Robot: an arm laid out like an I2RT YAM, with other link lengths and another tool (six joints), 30 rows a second.
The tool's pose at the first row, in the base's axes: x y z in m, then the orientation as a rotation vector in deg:
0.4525 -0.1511 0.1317 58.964 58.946 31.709
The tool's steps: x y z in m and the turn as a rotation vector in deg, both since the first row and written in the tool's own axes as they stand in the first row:
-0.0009 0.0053 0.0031 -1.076 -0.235 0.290
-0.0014 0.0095 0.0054 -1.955 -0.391 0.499
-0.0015 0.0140 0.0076 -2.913 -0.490 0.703
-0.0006 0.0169 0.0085 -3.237 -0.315 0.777
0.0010 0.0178 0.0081 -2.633 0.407 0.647
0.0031 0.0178 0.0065 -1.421 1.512 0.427
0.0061 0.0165 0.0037 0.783 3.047 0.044
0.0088 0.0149 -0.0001 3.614 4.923 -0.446
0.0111 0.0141 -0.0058 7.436 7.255 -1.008
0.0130 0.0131 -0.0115 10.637 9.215 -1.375
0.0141 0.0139 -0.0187 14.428 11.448 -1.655
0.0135 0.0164 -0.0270 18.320 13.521 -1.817
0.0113 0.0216 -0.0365 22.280 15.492 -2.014
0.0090 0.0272 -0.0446 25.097 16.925 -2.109
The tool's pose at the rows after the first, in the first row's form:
0.4553 -0.1508 0.1372 58.222 58.207 32.311
0.4574 -0.1503 0.1415 57.592 57.646 32.797
0.4597 -0.1493 0.1459 56.879 57.107 33.345
0.4611 -0.1477 0.1482 56.601 57.105 33.651
0.4615 -0.1459 0.1483 56.927 58.024 33.678
0.4610 -0.1435 0.1472 57.665 59.549 33.568
0.4598 -0.1406 0.1443 59.101 61.902 33.099
0.4574 -0.1375 0.1412 60.955 64.842 32.419
0.4533 -0.1336 0.1387 63.539 68.592 31.423
0.4490 -0.1301 0.1362 65.749 71.693 30.639
0.4431 -0.1258 0.1355 68.464 75.218 29.744
0.4356 -0.1216 0.1368 71.363 78.581 28.756
0.4266 -0.1169 0.1411 74.313 81.890 27.590
0.4187 -0.1128 0.1459 76.427 84.249 26.783

